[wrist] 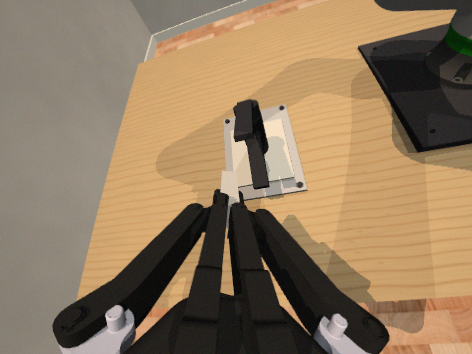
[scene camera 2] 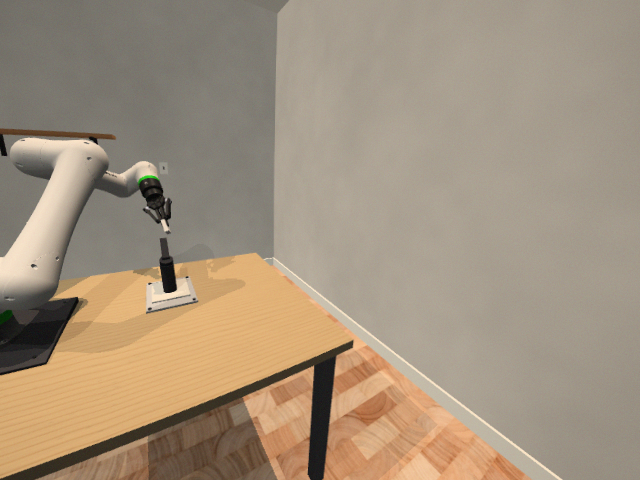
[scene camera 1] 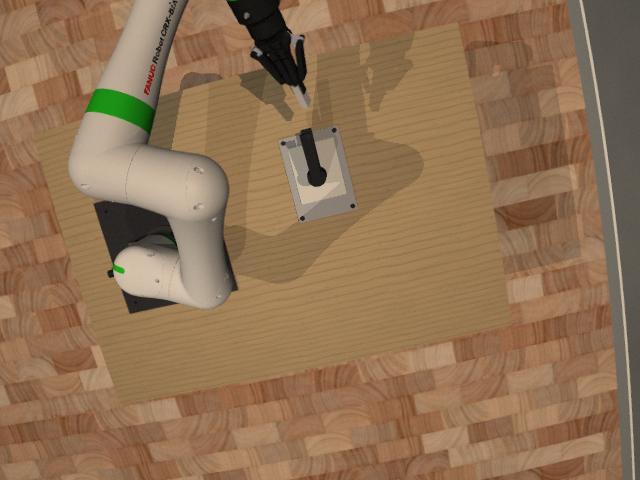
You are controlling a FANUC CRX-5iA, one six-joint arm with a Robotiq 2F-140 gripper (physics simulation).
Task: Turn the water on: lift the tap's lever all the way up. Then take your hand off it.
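Frame: origin at the arm's base, x ahead, y down, z left, level; centimetres.
Seen in the pictures: gripper, fingertip midpoint: (wrist: 227, 182) (scene camera 2: 168, 232) (scene camera 1: 306, 104); arm's base, link origin: (wrist: 462, 66).
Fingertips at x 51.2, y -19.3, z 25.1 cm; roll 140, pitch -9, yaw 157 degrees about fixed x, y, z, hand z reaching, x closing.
Observation:
Offsets run from my fingertips to a thing's top centre. "spot": to the spot under its first point. Level surfaces: height alone.
The tap has a black upright column @(spot: dx -2.9, dy +4.9, dz -16.7 cm) (scene camera 1: 316, 176) (scene camera 2: 168, 276) (wrist: 263, 135) on a light grey plate @(dx -3.0, dy +19.5, dz -16.9 cm) (scene camera 1: 328, 209) (scene camera 2: 173, 303) (wrist: 291, 145). Its black lever (scene camera 2: 163, 246) (wrist: 244, 120) tilts steeply upward from the column's top in scene camera 2. The spout @(dx -2.7, dy +10.8, dz -9.9 cm) (wrist: 258, 167) shows below and beyond the lever in the wrist view; from overhead the two overlap. My gripper (scene camera 1: 301, 97) (scene camera 2: 165, 226) (wrist: 227, 182) is shut, with its pale fingertips together and nothing between them. It hangs above and beyond the lever's free end, with a visible gap, not touching the tap.
The tap stands on the wooden table @(dy +20.7 cm) (scene camera 1: 413, 258) (scene camera 2: 232, 330) (wrist: 175, 100). The arm's dark base plate (scene camera 1: 116, 227) (scene camera 2: 51, 330) (wrist: 400, 100) lies to the tap's left in both scene views. A wall shelf (scene camera 2: 56, 134) is behind the arm. A wall (scene camera 2: 439, 180) rises beyond the table's right side.

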